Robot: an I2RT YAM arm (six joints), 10 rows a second.
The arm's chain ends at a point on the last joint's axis. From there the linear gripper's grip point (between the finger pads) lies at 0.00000 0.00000 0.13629 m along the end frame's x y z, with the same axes.
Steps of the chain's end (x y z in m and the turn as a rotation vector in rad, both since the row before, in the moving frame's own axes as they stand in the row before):
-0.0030, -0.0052, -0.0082, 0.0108, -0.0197, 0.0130
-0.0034, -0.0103, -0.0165, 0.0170, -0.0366, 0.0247
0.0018, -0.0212, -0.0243, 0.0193, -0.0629, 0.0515
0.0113, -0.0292, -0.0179, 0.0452, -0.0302, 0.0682
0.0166, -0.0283, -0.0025, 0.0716, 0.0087, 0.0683
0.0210, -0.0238, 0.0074, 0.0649, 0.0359, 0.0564
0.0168, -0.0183, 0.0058, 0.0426, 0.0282, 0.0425
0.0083, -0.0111, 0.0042, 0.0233, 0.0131, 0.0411
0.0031, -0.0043, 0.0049, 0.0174, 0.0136, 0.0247
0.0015, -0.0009, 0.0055, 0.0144, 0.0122, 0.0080
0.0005, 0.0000, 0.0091, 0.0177, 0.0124, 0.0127
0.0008, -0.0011, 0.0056, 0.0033, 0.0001, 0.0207
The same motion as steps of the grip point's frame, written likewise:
-0.0057, -0.0067, -0.0082, 0.0108, -0.0197, 0.0130
-0.0084, -0.0127, -0.0166, 0.0170, -0.0366, 0.0247
-0.0067, -0.0240, -0.0246, 0.0193, -0.0629, 0.0515
0.0074, -0.0355, -0.0181, 0.0452, -0.0302, 0.0682
0.0181, -0.0380, -0.0029, 0.0716, 0.0087, 0.0683
0.0261, -0.0325, 0.0070, 0.0649, 0.0359, 0.0564
0.0208, -0.0240, 0.0056, 0.0426, 0.0282, 0.0425
0.0101, -0.0142, 0.0042, 0.0233, 0.0131, 0.0411
0.0050, -0.0066, 0.0049, 0.0174, 0.0136, 0.0247
0.0032, -0.0029, 0.0055, 0.0144, 0.0122, 0.0080
0.0022, -0.0024, 0.0091, 0.0177, 0.0124, 0.0127
0.0008, -0.0015, 0.0056, 0.0033, 0.0001, 0.0207

